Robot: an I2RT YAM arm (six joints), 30 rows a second.
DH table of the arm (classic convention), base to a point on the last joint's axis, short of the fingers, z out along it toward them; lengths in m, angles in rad. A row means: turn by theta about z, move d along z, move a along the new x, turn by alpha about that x. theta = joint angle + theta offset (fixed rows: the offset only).
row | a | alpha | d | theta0
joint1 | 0.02 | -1.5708 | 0.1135 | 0
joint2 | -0.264 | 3.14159 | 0 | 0
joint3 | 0.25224 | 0 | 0 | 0.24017
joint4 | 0.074 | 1.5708 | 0 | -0.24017
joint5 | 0 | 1.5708 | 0 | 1.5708
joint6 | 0 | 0 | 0.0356 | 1.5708
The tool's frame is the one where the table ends.
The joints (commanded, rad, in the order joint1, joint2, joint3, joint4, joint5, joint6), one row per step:
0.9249, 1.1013, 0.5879, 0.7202, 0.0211, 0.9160
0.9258, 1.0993, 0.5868, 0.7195, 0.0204, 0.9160
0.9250, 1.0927, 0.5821, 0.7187, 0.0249, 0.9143
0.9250, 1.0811, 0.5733, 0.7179, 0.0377, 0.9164
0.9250, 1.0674, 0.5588, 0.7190, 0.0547, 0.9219
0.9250, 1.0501, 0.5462, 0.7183, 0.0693, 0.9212
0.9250, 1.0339, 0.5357, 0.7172, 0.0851, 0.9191
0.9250, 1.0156, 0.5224, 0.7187, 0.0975, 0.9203
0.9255, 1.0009, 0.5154, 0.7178, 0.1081, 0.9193
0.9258, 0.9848, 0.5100, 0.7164, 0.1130, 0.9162
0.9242, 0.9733, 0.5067, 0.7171, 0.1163, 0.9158
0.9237, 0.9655, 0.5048, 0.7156, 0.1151, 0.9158
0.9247, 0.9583, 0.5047, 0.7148, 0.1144, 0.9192
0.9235, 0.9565, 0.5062, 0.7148, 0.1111, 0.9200
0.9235, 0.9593, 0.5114, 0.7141, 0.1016, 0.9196
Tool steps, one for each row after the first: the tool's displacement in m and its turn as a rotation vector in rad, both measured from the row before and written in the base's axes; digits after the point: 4 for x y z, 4 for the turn. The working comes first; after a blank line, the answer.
Tool pose at each row, in the base's axes (x y z in m, rotation vector in rad; the steps are taken from these numbers as rounded here):
0.1515, 0.1997, 0.3034, 0.0132, 1.5410, 1.5006
0.1510, 0.1996, 0.3034, 0.0118, 1.5411, 1.5018
0.1505, 0.1982, 0.3032, 0.0154, 1.5387, 1.4975
0.1493, 0.1959, 0.3026, 0.0292, 1.5347, 1.4920
0.1478, 0.1929, 0.3007, 0.0494, 1.5323, 1.4856
0.1459, 0.1895, 0.3001, 0.0627, 1.5252, 1.4777
0.1443, 0.1864, 0.2998, 0.0761, 1.5170, 1.4682
0.1422, 0.1830, 0.2992, 0.0888, 1.5080, 1.4645
0.1406, 0.1804, 0.2997, 0.0978, 1.4987, 1.4609
0.1388, 0.1778, 0.3010, 0.1002, 1.4876, 1.4603
0.1378, 0.1757, 0.3022, 0.1045, 1.4771, 1.4612
0.1369, 0.1745, 0.3030, 0.1039, 1.4725, 1.4638
0.1359, 0.1735, 0.3043, 0.1053, 1.4667, 1.4710
0.1359, 0.1732, 0.3052, 0.1038, 1.4636, 1.4745
0.1360, 0.1740, 0.3064, 0.0946, 1.4635, 1.4810

-0.0005, -0.0001, 0.0000, 0.0000, -0.0003, 0.0016
-0.0005, -0.0014, -0.0002, 0.0004, -0.0012, -0.0055
-0.0012, -0.0023, -0.0006, 0.0045, 0.0025, -0.0121
-0.0015, -0.0030, -0.0019, 0.0058, 0.0067, -0.0154
-0.0019, -0.0034, -0.0006, 0.0046, -0.0005, -0.0144
-0.0016, -0.0031, -0.0003, 0.0044, -0.0016, -0.0159
-0.0021, -0.0034, -0.0006, 0.0076, -0.0009, -0.0118
-0.0016, -0.0026, 0.0005, 0.0063, -0.0029, -0.0100
-0.0018, -0.0026, 0.0013, 0.0060, -0.0068, -0.0052
-0.0010, -0.0021, 0.0012, 0.0073, -0.0050, -0.0049
-0.0009, -0.0012, 0.0008, 0.0033, -0.0029, 0.0006
-0.0010, -0.0010, 0.0013, 0.0072, -0.0016, 0.0025
0.0000, -0.0003, 0.0009, 0.0027, -0.0021, 0.0022
0.0001, 0.0008, 0.0012, -0.0004, -0.0033, 0.0090

